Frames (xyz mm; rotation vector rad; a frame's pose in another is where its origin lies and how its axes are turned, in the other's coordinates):
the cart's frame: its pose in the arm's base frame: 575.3 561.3 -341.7 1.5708 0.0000 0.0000
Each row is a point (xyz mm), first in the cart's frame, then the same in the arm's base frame.
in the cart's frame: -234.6 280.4 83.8
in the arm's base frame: 340.7 477.5 -61.3
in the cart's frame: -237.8 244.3 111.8
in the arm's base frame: 337.5 449.5 -97.4
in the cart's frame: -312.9 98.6 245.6
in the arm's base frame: 262.4 315.7 -243.1
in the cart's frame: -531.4 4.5 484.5
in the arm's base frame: 43.9 76.8 -337.2
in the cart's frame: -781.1 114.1 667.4
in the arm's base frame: -205.8 -106.1 -227.6
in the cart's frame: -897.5 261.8 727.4
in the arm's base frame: -322.2 -166.1 -79.9
